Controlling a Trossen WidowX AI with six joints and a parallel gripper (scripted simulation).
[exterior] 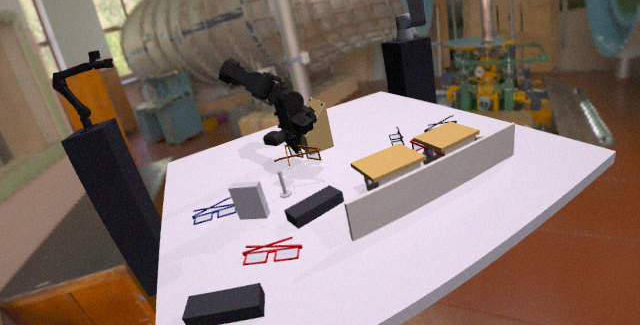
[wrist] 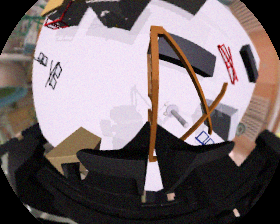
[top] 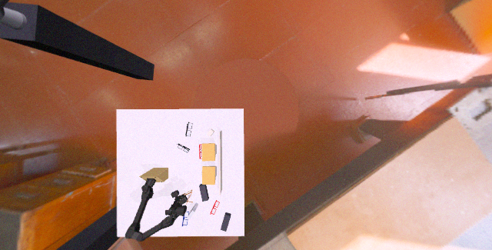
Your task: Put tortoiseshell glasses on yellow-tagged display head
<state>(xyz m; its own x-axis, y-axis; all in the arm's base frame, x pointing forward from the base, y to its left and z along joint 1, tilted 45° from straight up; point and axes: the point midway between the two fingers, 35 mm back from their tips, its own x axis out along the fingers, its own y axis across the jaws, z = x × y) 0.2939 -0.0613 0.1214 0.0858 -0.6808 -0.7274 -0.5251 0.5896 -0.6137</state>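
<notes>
The pin stand is 90 mm below my gripper tip, 80 mm to the right of it and 20 mm ahead of it. The rest, counted from my gripper tip: grey block: 190 mm to the right, 80 mm ahead, 60 mm below; display head: 190 mm to the left, 190 mm ahead, 60 mm below; grey wall panel: 320 mm to the left, 310 mm ahead, 60 mm below.
</notes>
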